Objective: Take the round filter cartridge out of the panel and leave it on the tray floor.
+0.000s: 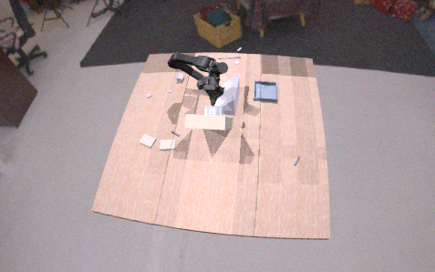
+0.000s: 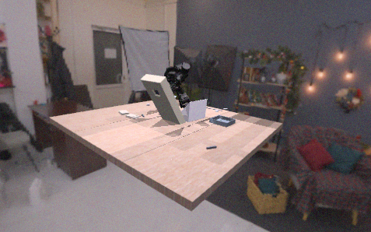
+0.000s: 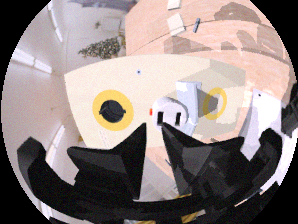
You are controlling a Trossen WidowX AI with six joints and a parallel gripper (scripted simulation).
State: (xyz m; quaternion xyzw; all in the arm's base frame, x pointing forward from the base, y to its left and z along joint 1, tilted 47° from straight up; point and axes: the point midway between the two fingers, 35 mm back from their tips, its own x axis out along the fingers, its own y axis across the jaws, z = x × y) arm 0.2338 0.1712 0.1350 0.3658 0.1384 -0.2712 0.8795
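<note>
Now: gripper tip 10 mm short of the round filter cartridge and 20 mm above it. Round my gripper tip: small white block (380 mm behind, 340 mm to the right, 210 mm below); then service panel (50 mm ahead, 60 mm below); then blue-grey tray (340 mm behind, 250 mm to the left, 230 mm below).
</note>
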